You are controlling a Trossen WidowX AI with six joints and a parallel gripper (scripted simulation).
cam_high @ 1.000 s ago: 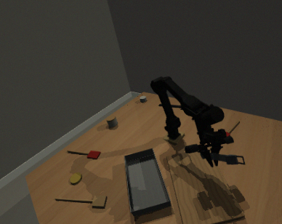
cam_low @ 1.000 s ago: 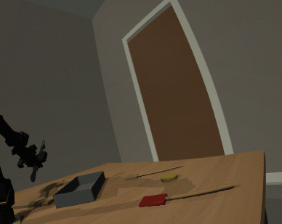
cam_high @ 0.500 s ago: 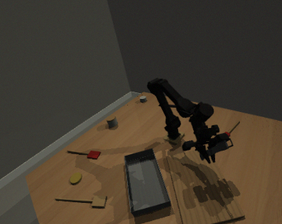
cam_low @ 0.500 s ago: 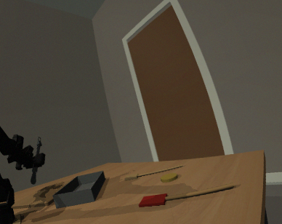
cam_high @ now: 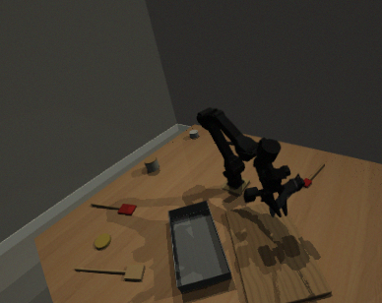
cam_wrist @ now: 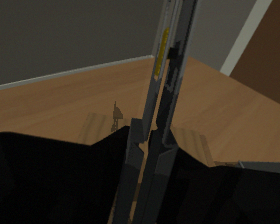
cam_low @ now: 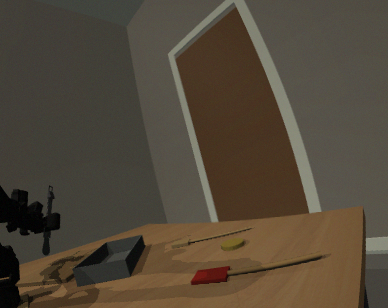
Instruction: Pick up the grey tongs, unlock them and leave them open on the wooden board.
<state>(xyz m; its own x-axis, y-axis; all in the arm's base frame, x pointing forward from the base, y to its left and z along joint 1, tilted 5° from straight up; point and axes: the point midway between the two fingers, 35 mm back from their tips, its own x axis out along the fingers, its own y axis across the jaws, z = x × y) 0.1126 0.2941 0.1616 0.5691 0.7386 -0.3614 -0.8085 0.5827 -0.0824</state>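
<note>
Now: gripper tip 16 cm above the wooden board, 3 cm short of it and 2 cm to the left of it. From my gripper tip the other things lie so: roasting tin 22 cm to the right, 19 cm ahead, 14 cm below; green tool 47 cm behind, 30 cm to the right, 16 cm below; red spatula 66 cm to the right, 37 cm ahead, 16 cm below.
</note>
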